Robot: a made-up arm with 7 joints. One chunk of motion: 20 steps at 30 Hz.
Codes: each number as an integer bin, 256 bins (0 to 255) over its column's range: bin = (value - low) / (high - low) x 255, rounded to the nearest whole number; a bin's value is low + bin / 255 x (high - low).
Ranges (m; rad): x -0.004..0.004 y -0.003..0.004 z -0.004..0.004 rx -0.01..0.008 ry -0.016..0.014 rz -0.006..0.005
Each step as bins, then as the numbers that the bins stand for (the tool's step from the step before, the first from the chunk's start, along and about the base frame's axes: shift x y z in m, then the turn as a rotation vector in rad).
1 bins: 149 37 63 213 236 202
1 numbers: 0.00067 -0.00198 -0.00202 0.00504 0.01176 0.00271
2 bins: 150 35 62 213 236 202
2 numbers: 0.00071 -0.00204 -0.00205 0.00504 0.01176 0.00271
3 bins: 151 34 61 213 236 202
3 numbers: 0.00074 -0.00207 -0.00209 0.00504 0.01176 0.00271
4 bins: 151 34 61 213 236 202
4 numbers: 0.00074 -0.00207 -0.00209 0.00504 0.01176 0.00271
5 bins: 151 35 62 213 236 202
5 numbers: 0.00074 -0.00204 -0.00205 0.00504 0.01176 0.00271
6 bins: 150 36 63 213 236 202
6 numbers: 0.00071 -0.00201 -0.00202 0.00504 0.01176 0.00271
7 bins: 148 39 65 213 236 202
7 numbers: 0.00064 -0.00193 -0.00196 0.00504 0.01176 0.00271
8 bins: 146 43 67 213 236 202
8 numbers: 0.00058 -0.00182 -0.00190 0.00504 0.01176 0.00271
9 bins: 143 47 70 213 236 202
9 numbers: 0.00049 -0.00171 -0.00180 0.00504 0.01176 0.00271
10 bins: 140 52 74 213 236 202
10 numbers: 0.00039 -0.00157 -0.00168 0.00504 0.01176 0.00271
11 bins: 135 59 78 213 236 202
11 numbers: 0.00024 -0.00138 -0.00155 0.00504 0.01176 0.00271
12 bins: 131 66 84 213 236 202
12 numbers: 0.00011 -0.00119 -0.00136 0.00504 0.01176 0.00271
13 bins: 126 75 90 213 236 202
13 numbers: -0.00005 -0.00094 -0.00118 0.00504 0.01176 0.00271
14 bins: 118 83 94 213 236 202
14 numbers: -0.00030 -0.00072 -0.00105 0.00504 0.01176 0.00271
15 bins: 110 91 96 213 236 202
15 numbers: -0.00055 -0.00050 -0.00099 0.00504 0.01176 0.00271
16 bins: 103 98 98 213 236 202
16 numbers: -0.00077 -0.00031 -0.00093 0.00504 0.01176 0.00271
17 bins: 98 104 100 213 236 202
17 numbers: -0.00093 -0.00015 -0.00086 0.00504 0.01176 0.00271
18 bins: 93 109 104 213 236 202
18 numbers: -0.00108 -0.00001 -0.00074 0.00504 0.01176 0.00271
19 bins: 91 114 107 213 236 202
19 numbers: -0.00115 0.00013 -0.00064 0.00504 0.01176 0.00271
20 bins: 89 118 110 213 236 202
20 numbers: -0.00121 0.00024 -0.00055 0.00504 0.01176 0.00271
